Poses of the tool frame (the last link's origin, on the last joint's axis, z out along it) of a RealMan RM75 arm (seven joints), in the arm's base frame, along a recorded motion.
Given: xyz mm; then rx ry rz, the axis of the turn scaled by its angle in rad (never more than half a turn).
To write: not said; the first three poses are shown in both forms.
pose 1, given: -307.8, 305.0, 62.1, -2.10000, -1.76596, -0.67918
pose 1, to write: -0.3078, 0.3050, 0.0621, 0.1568, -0.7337, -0.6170, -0.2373
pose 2, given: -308.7, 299.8, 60.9, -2.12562, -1.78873, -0.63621
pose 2, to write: -0.3087, 0.2998, 0.0609, 0.1453, -0.7379, -0.6210, -0.2209
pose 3, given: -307.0, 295.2, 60.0, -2.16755, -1.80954, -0.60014
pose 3, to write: -0.3070, 0.2952, 0.0600, 0.1271, -0.7448, -0.6218, -0.2062
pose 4, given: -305.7, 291.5, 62.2, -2.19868, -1.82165, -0.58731
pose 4, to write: -0.3057, 0.2915, 0.0622, 0.1130, -0.7494, -0.6209, -0.2002
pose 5, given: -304.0, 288.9, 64.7, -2.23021, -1.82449, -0.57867
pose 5, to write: -0.3040, 0.2889, 0.0647, 0.1011, -0.7550, -0.6176, -0.1959
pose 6, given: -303.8, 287.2, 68.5, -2.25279, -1.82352, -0.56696
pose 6, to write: -0.3038, 0.2872, 0.0685, 0.0940, -0.7594, -0.6147, -0.1911
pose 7, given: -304.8, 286.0, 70.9, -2.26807, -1.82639, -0.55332
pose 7, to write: -0.3048, 0.2860, 0.0709, 0.0886, -0.7622, -0.6137, -0.1859
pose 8, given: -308.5, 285.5, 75.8, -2.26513, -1.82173, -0.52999
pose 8, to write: -0.3085, 0.2855, 0.0758, 0.0933, -0.7633, -0.6139, -0.1786
